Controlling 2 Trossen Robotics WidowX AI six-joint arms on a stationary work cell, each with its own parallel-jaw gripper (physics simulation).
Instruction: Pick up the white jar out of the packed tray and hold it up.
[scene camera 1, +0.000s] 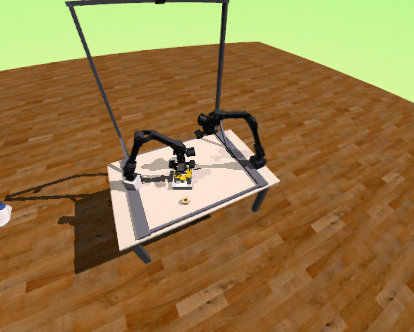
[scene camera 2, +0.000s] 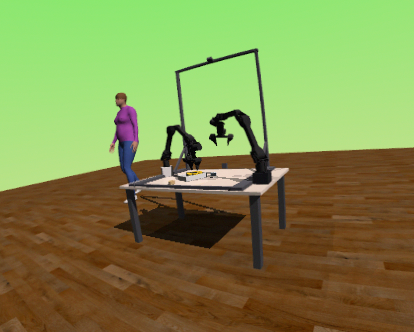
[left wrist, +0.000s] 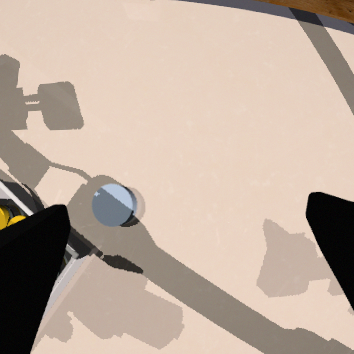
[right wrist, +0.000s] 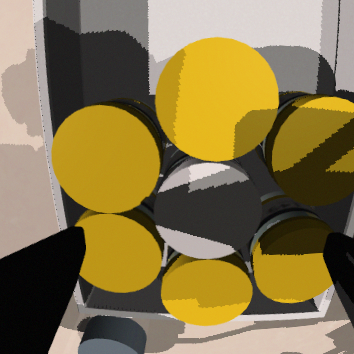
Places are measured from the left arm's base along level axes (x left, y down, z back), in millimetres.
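Pixels of known places: left gripper, fingertip midpoint: (scene camera 1: 202, 137) (scene camera 2: 222, 145) (left wrist: 189, 210); right gripper, fingertip midpoint: (scene camera 2: 194, 170) (right wrist: 208, 243); left arm's base, origin of the base link: (scene camera 1: 258, 158) (scene camera 2: 261, 171); right arm's base, origin of the base link: (scene camera 1: 131, 177) (scene camera 2: 166, 166).
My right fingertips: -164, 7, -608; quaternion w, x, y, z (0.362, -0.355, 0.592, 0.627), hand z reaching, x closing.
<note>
For each thing: its top centre in the pictures, then the offset to it from my right fingertips, as dx, dy, dz.
- white jar, middle of its top: (right wrist: 207, 214) +1, +18, -1
- white tray, middle of its top: (right wrist: 213, 148) (scene camera 1: 182, 176) (scene camera 2: 192, 173) +23, +25, -14
- blue-grey round piece, middle of its top: (left wrist: 111, 204) -93, +40, +120
- small tan ring, middle of its top: (scene camera 1: 185, 199) (scene camera 2: 171, 180) +218, +39, -81
The white jar (right wrist: 207, 210) stands among several yellow-lidded jars (right wrist: 106, 158) (scene camera 1: 183, 175) in the white tray (right wrist: 44, 115) (scene camera 1: 182, 187) (scene camera 2: 192, 177); in the right wrist view its flat round top is partly shaded. The scene views do not show it clearly. My right gripper (right wrist: 208, 243) (scene camera 1: 182, 165) (scene camera 2: 192, 167) is open and empty, low above the packed end of the tray. In its wrist view its fingertips overlap yellow lids at either side of the white jar. My left gripper (left wrist: 189, 210) (scene camera 1: 200, 134) (scene camera 2: 221, 141) is open and empty, high above the table, away from the tray.
A blue-grey round piece (left wrist: 112, 205) (right wrist: 112, 335) stands on the table just outside the tray's packed end. A small tan ring (scene camera 1: 185, 201) (scene camera 2: 171, 182) lies beyond the tray's other end. A person (scene camera 2: 127, 125) stands behind the table.
</note>
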